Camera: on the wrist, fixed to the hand. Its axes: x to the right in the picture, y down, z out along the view.
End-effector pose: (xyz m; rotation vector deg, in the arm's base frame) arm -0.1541 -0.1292 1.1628 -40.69 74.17 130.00
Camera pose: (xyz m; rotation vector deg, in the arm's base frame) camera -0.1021 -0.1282 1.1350 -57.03 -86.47 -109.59
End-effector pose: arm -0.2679 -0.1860 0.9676 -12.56 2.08 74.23
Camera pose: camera -0.2248 -0.2245 0.9560 32.48 -4.52 158.48
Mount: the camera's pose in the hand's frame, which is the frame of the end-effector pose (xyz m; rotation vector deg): -0.0230 -0.0494 -0.0225 17.97 -31.09 86.09
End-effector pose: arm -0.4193 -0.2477 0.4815 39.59 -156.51 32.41
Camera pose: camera -0.3714 -0.2689 0.5086 61.19 123.39 -45.25
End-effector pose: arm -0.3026 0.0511 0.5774 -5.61 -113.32 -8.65
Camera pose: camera -0.2799 -0.0011 0.5622 -83.46 -108.68 71.20
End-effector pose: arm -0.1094 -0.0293 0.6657 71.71 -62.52 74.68
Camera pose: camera -0.0632 -0.0031 0.6401 -40.23 111.78 -101.93
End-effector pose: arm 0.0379 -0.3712 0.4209 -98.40 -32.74 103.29
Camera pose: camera 0.0660 -0.3518 0.4689 60.54 -49.11 -133.98
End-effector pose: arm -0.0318 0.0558 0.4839 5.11 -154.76 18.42
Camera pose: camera 0.0035 0.0135 0.5048 92.93 117.32 -56.43
